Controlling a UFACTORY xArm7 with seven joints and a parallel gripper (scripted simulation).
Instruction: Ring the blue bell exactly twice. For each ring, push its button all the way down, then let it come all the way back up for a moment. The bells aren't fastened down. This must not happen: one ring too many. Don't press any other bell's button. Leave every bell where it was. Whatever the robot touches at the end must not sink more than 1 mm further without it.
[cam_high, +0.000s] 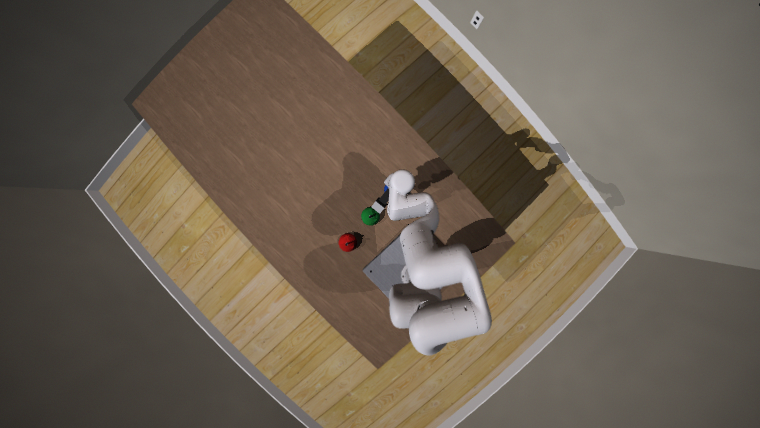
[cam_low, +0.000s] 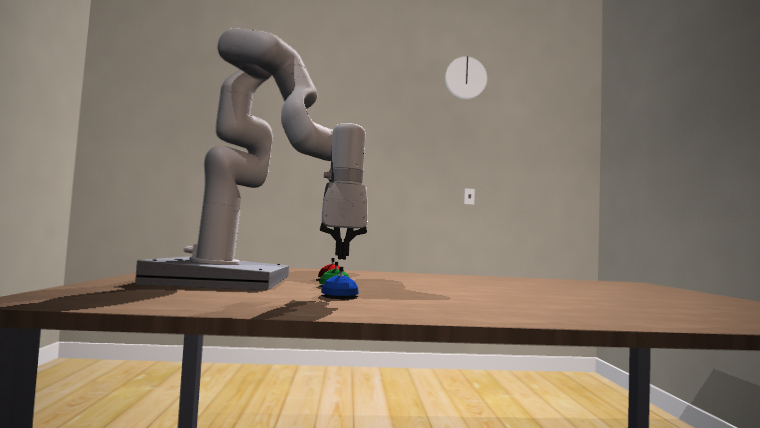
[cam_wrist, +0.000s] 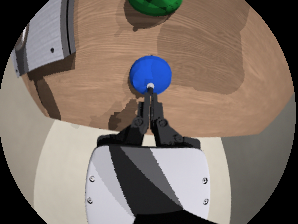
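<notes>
My gripper is now 6 cm above the blue bell. From my hand the other things lie so: red bell (31 cm to the left, 7 cm behind, 6 cm below); then green bell (15 cm to the left, 6 cm below, 4 cm behind).
</notes>
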